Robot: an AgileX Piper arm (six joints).
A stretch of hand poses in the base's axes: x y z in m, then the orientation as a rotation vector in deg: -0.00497 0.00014 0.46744 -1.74 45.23 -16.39; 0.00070 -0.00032 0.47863 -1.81 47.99 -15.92; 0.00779 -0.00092 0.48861 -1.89 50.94 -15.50; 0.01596 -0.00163 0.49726 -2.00 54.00 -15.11; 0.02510 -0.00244 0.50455 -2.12 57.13 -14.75; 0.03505 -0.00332 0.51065 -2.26 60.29 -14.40; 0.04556 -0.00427 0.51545 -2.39 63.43 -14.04; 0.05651 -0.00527 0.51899 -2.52 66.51 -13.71; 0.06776 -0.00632 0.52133 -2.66 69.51 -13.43; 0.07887 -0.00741 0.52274 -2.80 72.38 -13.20; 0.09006 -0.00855 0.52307 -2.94 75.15 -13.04; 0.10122 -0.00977 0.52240 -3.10 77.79 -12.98; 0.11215 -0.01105 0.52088 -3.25 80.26 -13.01; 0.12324 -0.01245 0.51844 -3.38 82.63 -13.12; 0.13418 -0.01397 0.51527 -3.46 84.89 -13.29; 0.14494 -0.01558 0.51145 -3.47 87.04 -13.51; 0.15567 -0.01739 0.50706 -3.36 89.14 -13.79; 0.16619 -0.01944 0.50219 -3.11 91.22 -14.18; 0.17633 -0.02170 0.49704 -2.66 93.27 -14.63; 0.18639 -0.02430 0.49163 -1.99 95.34 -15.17; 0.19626 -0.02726 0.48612 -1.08 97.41 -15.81
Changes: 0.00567 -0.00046 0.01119 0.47 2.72 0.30; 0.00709 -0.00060 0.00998 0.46 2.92 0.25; 0.00817 -0.00071 0.00865 0.44 3.03 0.22; 0.00914 -0.00081 0.00729 0.42 3.10 0.18; 0.00995 -0.00088 0.00610 0.39 3.14 0.17; 0.01051 -0.00095 0.00480 0.40 3.12 0.17; 0.01095 -0.00100 0.00354 0.37 3.06 0.14; 0.01125 -0.00105 0.00234 0.33 2.98 0.10; 0.01111 -0.00109 0.00141 0.28 2.86 0.06; 0.01119 -0.00114 0.00033 0.23 2.76 0.01; 0.01116 -0.00122 -0.00067 0.15 2.63 -0.05; 0.01093 -0.00128 -0.00152 0.09 2.47 -0.11; 0.01109 -0.00140 -0.00244 0.04 2.37 -0.17; 0.01094 -0.00152 -0.00317 0.03 2.25 -0.24; 0.01076 -0.00161 -0.00382 0.03 2.14 -0.31; 0.01073 -0.00181 -0.00439 0.07 2.08 -0.42; 0.01052 -0.00205 -0.00487 0.09 2.05 -0.57; 0.01014 -0.00226 -0.00515 0.17 2.00 -0.73; 0.01006 -0.00260 -0.00541 0.24 2.00 -0.92; 0.00987 -0.00296 -0.00551 0.31 1.98 -1.13
